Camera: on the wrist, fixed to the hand. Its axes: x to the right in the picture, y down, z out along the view.
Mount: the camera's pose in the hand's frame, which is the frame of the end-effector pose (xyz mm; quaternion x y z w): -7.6 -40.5 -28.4 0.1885 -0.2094 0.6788 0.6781
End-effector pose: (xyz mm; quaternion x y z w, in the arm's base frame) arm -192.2 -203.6 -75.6 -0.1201 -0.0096 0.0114 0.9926
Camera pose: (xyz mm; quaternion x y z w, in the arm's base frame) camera -198.4 -249.9 -93.6 0.1015 -0.1307 0.7085 0.6860
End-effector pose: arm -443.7 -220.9 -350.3 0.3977 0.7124 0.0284 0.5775
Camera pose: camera -489.2 -241.2 -355.0 0.8681 0.0975 0.1937 0.4465
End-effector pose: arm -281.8 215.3 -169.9 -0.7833 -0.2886 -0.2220 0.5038
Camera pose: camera -316.4 200.7 -136.8 -0.6786 0.1887 0.4099 0.5796
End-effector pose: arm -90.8 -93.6 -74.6 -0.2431 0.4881 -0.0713 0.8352
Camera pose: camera -114.1 -135.7 -60.9 0.3090 0.3077 0.4775 0.7628
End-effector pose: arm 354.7 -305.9 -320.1 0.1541 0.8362 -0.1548 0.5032
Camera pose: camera 318.8 -331.6 -296.5 0.7345 0.3279 0.0467 0.5923
